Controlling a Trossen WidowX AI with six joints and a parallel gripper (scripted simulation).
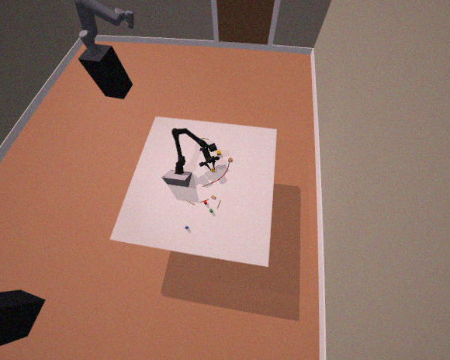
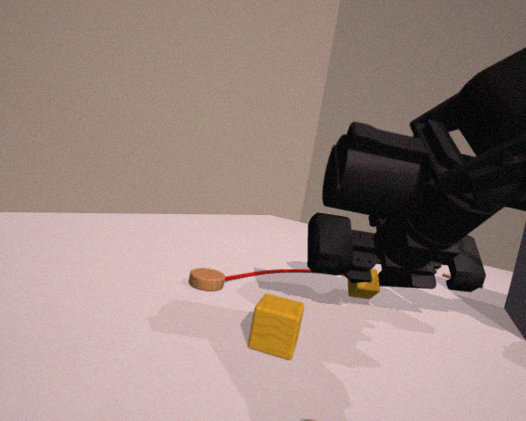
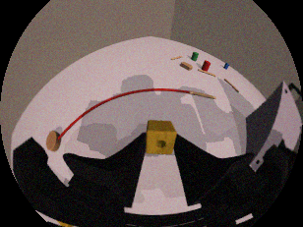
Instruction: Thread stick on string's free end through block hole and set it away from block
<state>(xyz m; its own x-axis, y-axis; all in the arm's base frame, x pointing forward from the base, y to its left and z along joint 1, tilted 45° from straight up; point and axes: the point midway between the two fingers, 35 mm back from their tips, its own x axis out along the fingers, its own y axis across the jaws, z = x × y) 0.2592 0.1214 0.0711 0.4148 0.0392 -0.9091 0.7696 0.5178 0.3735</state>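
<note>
Right now my gripper tip is 14 cm to the left of the thin wooden stick and 2 cm above it. From my gripper tip the other things lie so: short wooden piece 7 cm ahead, 24 cm to the right, 2 cm below; then yellow block 1 cm ahead, 19 cm to the left, 1 cm below; then round wooden button 13 cm ahead, 15 cm to the left, 2 cm below.
</note>
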